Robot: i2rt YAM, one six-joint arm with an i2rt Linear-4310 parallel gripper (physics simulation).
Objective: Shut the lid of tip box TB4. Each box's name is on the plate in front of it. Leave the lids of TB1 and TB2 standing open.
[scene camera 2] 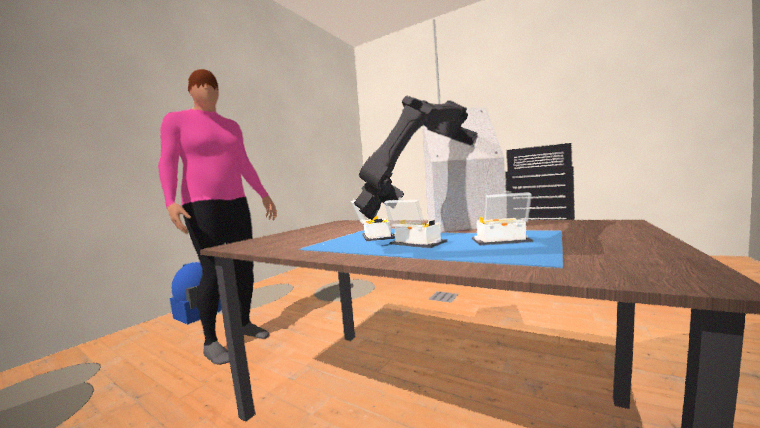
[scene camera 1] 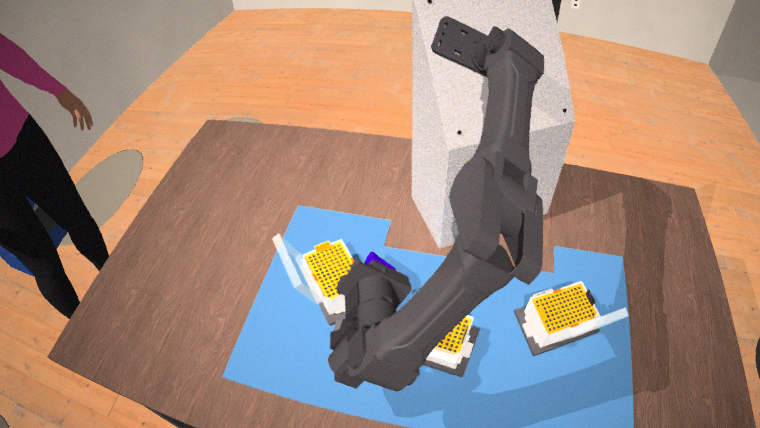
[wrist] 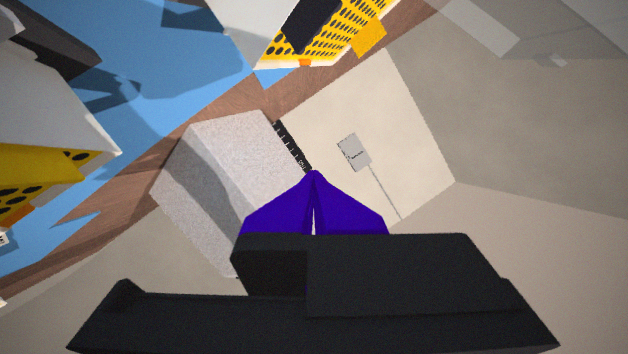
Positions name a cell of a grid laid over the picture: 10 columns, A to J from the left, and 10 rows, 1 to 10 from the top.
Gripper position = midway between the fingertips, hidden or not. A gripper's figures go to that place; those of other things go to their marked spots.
Labels:
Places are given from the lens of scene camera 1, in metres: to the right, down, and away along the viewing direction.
my gripper (scene camera 1: E6): -0.02, 0.07, 0.77
clear lid (scene camera 1: D7): -0.15, 0.11, 0.82
clear lid (scene camera 1: H8): 0.34, 0.18, 0.65

